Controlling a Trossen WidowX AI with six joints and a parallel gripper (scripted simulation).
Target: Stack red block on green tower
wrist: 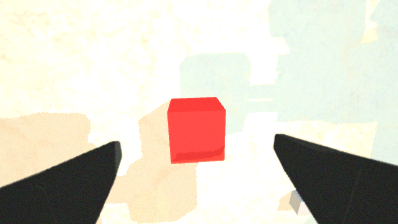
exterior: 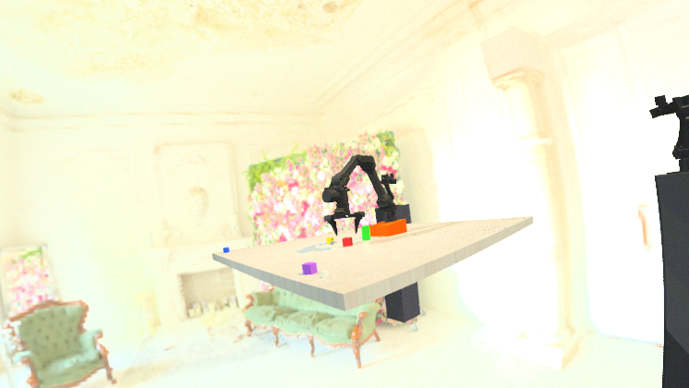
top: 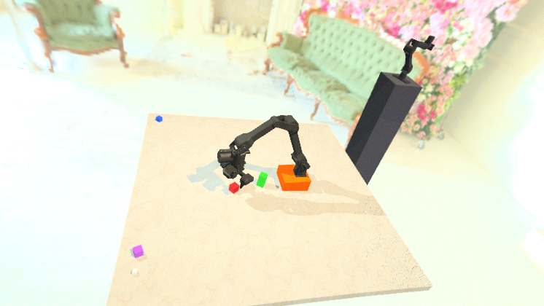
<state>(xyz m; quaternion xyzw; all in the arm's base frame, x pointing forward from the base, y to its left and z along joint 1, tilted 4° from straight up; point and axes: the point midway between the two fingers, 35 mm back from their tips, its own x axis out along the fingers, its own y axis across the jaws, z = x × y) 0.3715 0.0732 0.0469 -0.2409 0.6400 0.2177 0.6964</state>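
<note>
Right now the red block is 3 cm below my gripper tip. The rest, counted from my gripper tip: yellow block 21 cm to the right, 4 cm below, 4 cm behind; purple block 40 cm ahead, 34 cm to the left, 4 cm below; small white cube 42 cm to the left, 40 cm ahead, 4 cm below.
</note>
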